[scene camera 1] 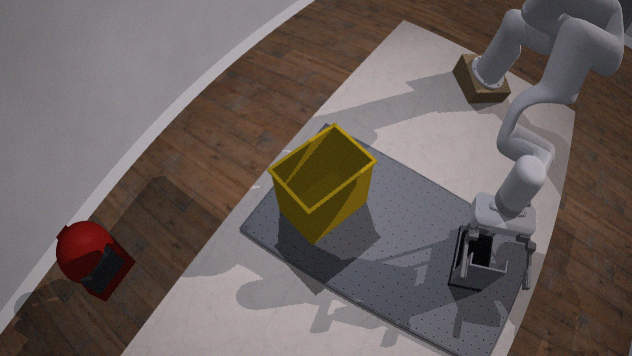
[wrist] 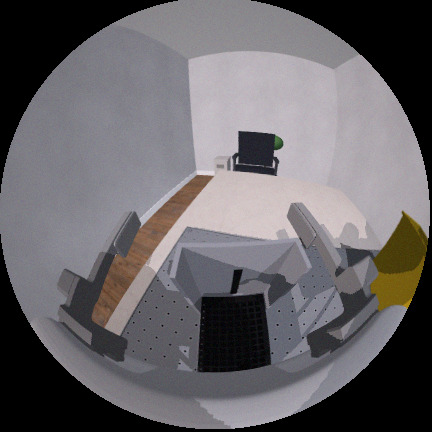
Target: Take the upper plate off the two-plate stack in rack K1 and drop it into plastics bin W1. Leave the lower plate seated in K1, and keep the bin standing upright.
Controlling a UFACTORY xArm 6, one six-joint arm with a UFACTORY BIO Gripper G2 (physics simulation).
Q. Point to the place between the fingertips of the gripper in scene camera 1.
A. At 495,284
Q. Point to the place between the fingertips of the gripper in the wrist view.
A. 212,212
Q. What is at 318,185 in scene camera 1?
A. A yellow bin W1.
